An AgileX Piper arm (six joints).
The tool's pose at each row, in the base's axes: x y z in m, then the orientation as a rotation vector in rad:
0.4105 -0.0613 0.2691 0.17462 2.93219 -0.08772
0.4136 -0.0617 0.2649 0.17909 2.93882 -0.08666
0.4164 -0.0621 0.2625 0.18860 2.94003 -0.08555
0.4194 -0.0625 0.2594 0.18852 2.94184 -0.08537
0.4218 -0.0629 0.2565 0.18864 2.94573 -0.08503
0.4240 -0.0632 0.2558 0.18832 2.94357 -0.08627
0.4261 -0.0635 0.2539 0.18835 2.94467 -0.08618
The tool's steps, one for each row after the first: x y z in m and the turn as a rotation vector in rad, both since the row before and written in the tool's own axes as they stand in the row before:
-0.0022 0.0002 0.0047 -0.00016 0.00696 0.00262
-0.0023 0.0001 0.0029 -0.00004 0.00196 0.00635
-0.0024 0.0001 0.0036 -0.00005 0.00180 -0.00017
-0.0018 0.0001 0.0033 -0.00006 0.00389 -0.00017
-0.0020 0.0000 0.0011 0.00072 -0.00219 -0.00014
-0.0017 0.0001 0.0023 -0.00001 0.00110 -0.00005

